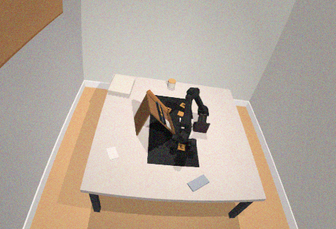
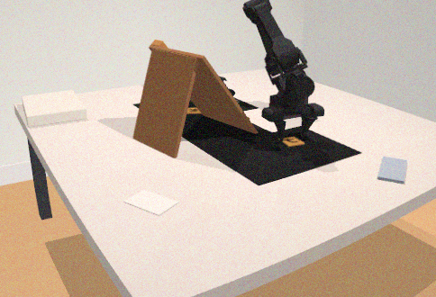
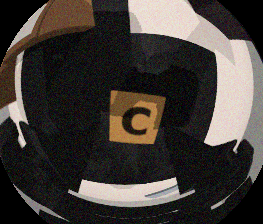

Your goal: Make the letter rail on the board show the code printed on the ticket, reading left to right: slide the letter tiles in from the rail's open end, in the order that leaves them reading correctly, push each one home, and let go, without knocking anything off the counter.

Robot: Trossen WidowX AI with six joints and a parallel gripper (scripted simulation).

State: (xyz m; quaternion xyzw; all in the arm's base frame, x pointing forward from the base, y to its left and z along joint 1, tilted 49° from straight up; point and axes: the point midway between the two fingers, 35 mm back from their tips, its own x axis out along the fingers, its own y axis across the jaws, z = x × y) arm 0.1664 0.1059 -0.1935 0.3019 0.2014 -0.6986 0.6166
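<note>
Now: the letter tile marked c 1 cm below my gripper tip. From my gripper tip the other things lie so: black mat 3 cm ahead, 21 cm to the right, 1 cm below; then white ticket 12 cm ahead, 15 cm to the right, 8 cm above; then blue-grey card 11 cm behind, 30 cm to the left, 1 cm below.
</note>
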